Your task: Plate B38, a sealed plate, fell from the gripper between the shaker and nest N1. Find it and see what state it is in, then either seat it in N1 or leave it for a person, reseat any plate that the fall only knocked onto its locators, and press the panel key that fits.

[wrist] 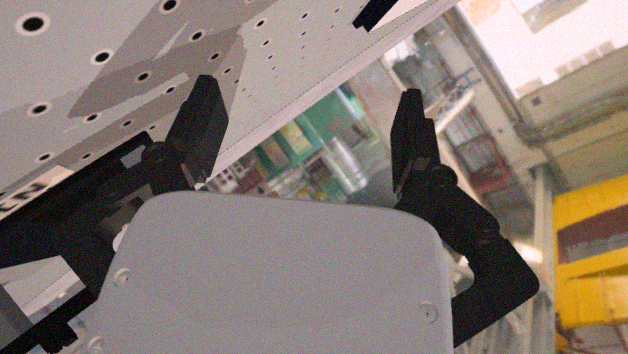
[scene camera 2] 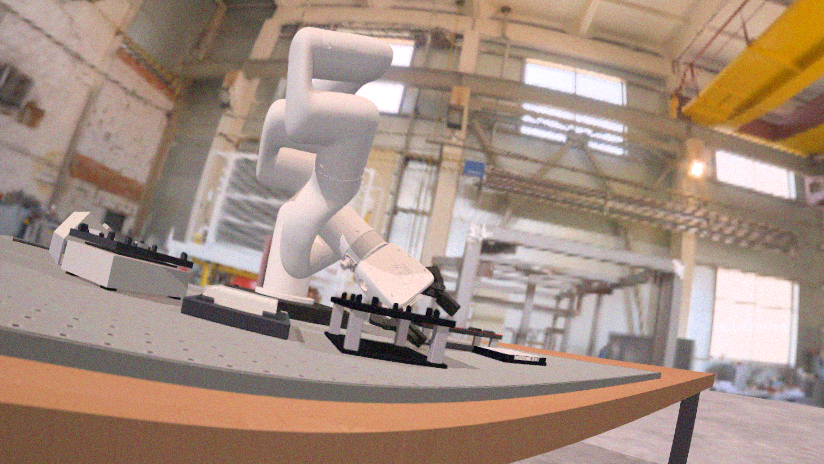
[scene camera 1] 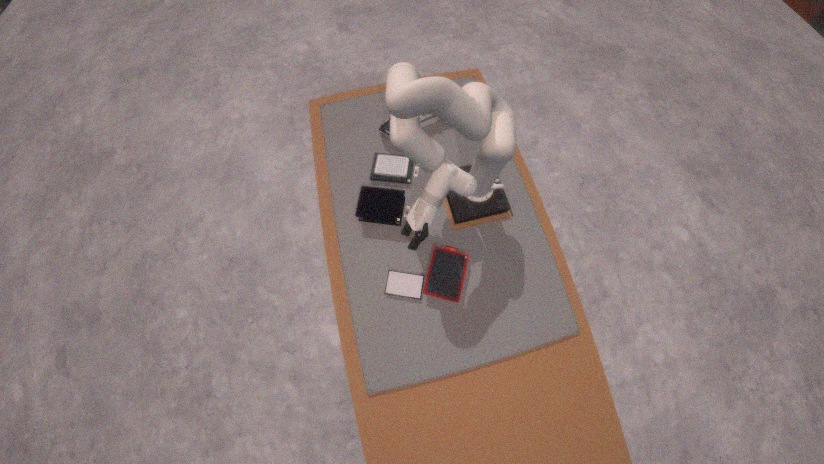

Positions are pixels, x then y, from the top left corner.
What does my gripper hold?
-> Nothing.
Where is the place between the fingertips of my gripper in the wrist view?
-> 308, 103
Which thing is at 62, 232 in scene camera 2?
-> A button box.
